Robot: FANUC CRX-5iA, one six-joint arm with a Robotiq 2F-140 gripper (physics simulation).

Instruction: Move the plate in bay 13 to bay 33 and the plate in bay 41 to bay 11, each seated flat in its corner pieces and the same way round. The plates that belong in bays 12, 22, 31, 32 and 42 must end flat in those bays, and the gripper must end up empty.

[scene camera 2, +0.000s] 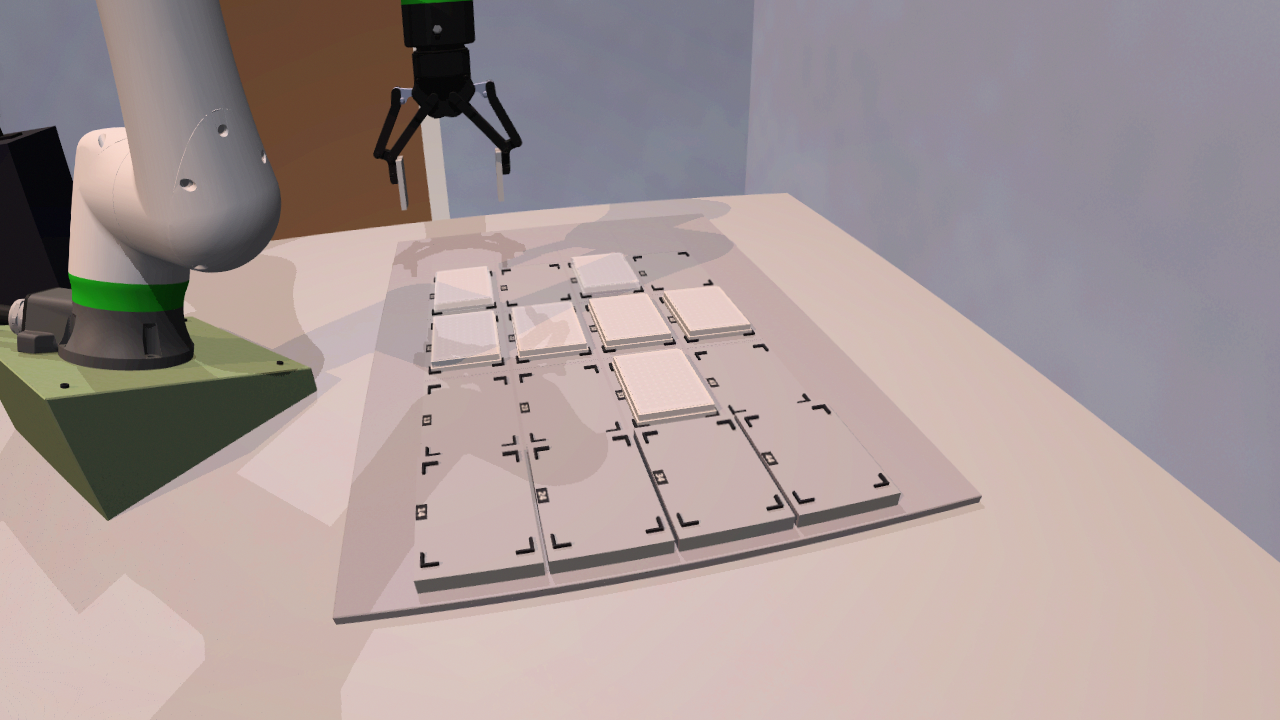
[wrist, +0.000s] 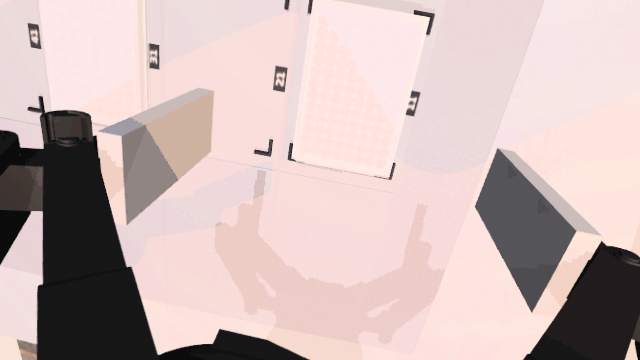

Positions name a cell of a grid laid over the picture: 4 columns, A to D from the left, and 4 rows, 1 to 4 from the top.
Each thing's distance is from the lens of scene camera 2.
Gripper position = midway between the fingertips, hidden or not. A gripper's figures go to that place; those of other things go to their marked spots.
gripper (scene camera 2: B2): 99 cm
bay 13 (scene camera 2: B3): 75 cm
bay 23 (scene camera 2: B3): 75 cm
bay 21 (scene camera 2: B2): 104 cm
bay 14 (scene camera 2: B3): 60 cm
The marked spots on the bay 14 and the bay 23 are 20 cm apart.
